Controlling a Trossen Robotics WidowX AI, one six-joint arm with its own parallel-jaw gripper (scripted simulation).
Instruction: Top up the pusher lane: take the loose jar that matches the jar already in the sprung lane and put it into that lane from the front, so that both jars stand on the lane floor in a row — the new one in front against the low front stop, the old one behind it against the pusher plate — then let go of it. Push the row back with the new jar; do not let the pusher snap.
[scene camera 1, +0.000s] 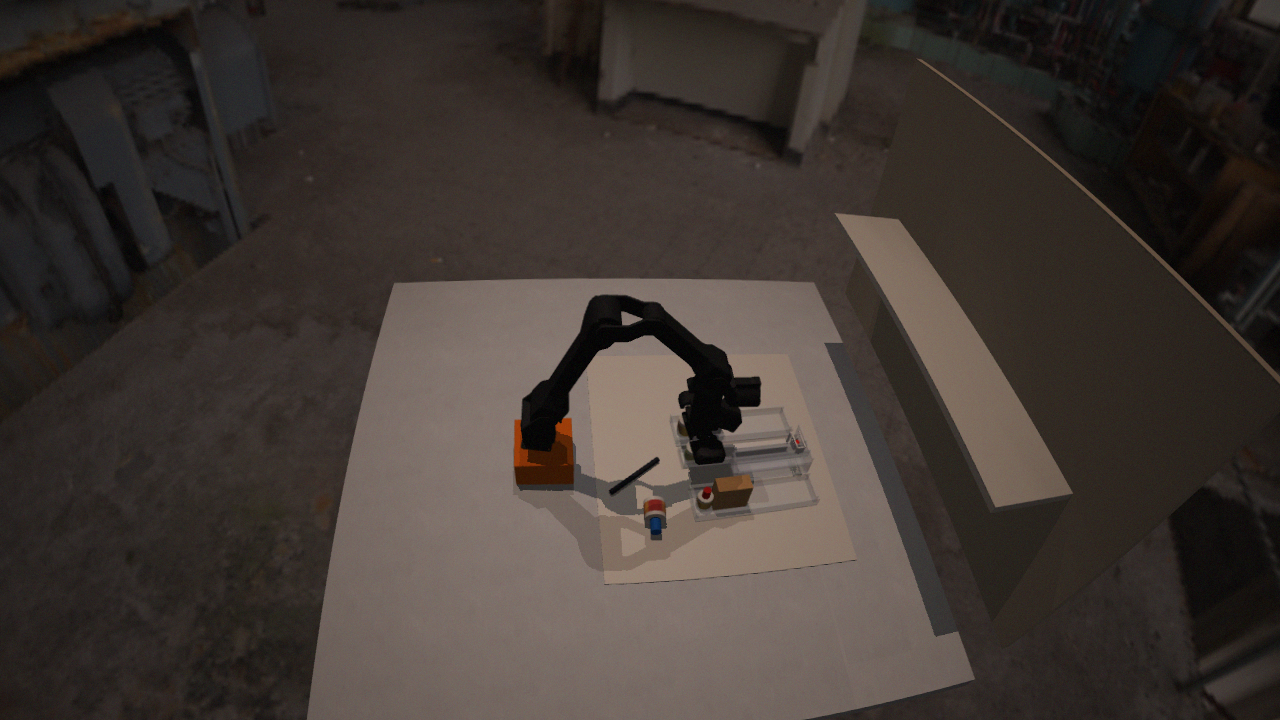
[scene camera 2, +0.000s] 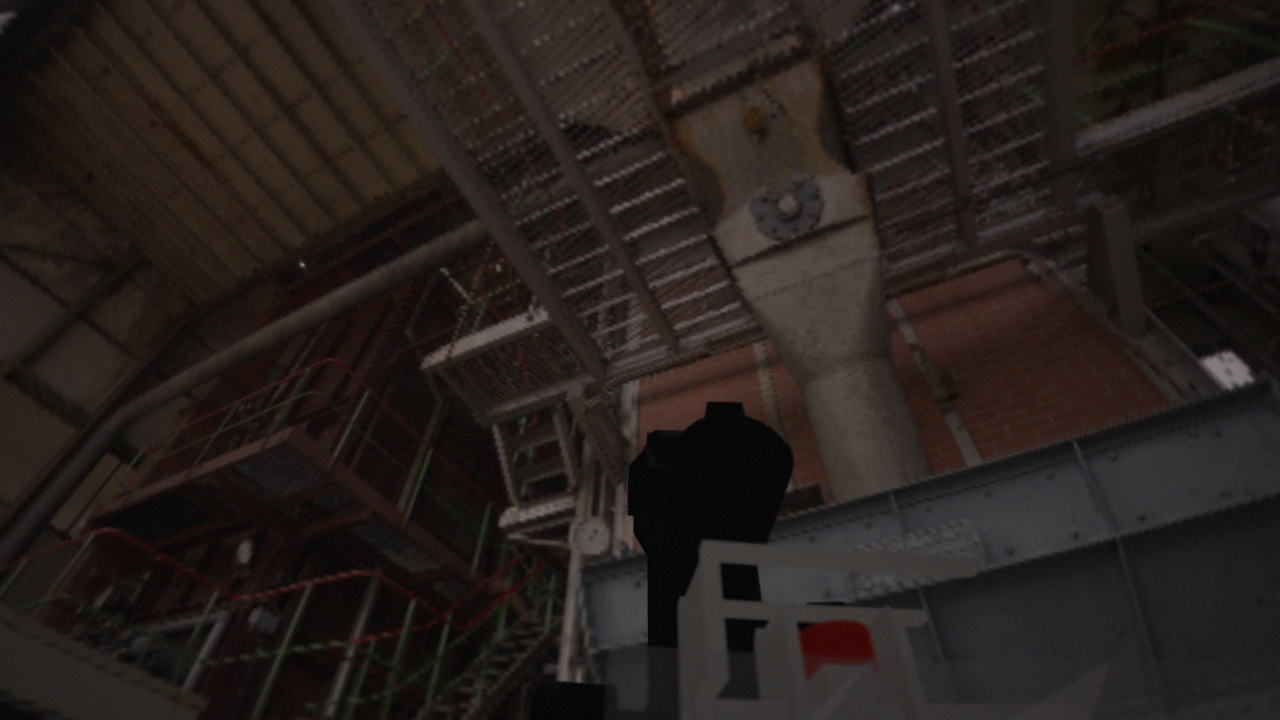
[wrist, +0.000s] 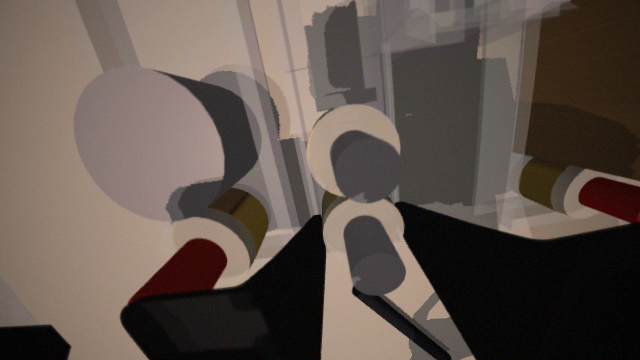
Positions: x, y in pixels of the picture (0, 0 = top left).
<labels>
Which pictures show the brown box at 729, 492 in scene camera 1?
Scene camera 1 and the wrist view only.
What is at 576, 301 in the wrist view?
The gripper.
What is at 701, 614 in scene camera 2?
A pusher plate.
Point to a grey cylinder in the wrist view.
165, 147
</labels>
